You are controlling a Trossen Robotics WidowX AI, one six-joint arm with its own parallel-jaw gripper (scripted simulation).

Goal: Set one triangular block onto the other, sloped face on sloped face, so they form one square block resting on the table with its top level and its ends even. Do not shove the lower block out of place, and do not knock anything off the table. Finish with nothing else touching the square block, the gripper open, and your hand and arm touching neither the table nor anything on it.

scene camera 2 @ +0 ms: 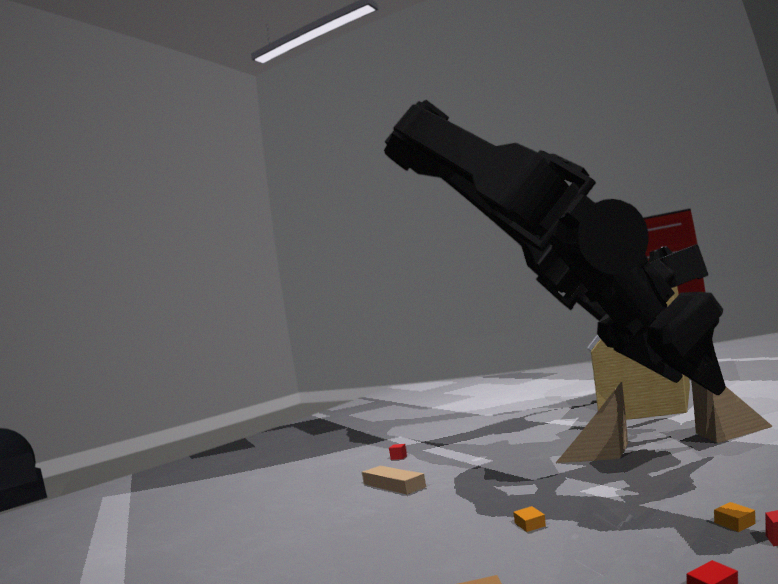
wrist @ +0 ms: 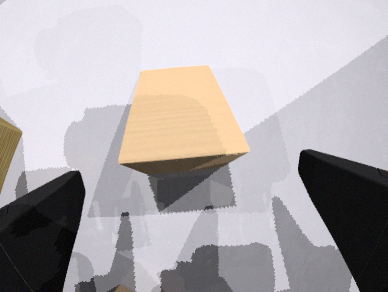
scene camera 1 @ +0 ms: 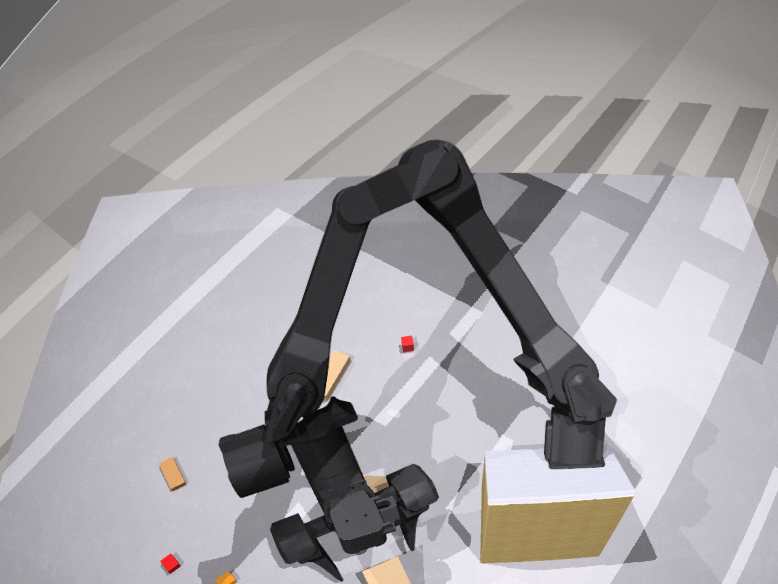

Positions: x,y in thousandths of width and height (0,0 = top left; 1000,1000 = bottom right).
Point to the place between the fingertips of my gripper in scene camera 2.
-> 899,660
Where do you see a triangular block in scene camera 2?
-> At 925,717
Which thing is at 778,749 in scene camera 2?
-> A triangular block.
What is my gripper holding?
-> Nothing.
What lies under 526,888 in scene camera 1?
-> My gripper.
